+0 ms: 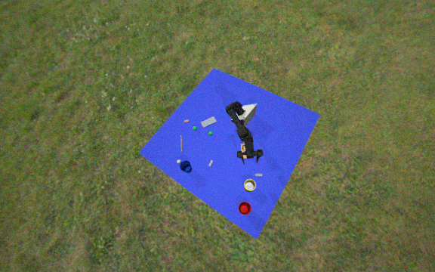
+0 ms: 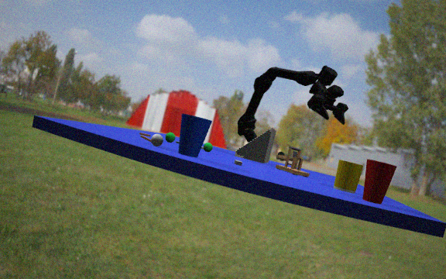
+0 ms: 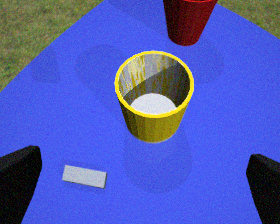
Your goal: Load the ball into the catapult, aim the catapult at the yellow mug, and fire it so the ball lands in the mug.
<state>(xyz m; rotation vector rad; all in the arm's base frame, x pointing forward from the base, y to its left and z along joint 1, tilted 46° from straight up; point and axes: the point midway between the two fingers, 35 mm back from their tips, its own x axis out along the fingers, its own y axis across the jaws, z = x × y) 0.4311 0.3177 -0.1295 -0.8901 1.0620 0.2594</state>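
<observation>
Right now my gripper tip is 24 cm past the dark round ball, 18 cm to the left of it and 18 cm above it. Also, from my gripper tip: red mug 28 cm ahead, 21 cm below, 13 cm to the left; then yellow mug 21 cm below, 11 cm ahead, 7 cm to the left; then blue mug 45 cm to the right, 27 cm ahead, 21 cm below.
</observation>
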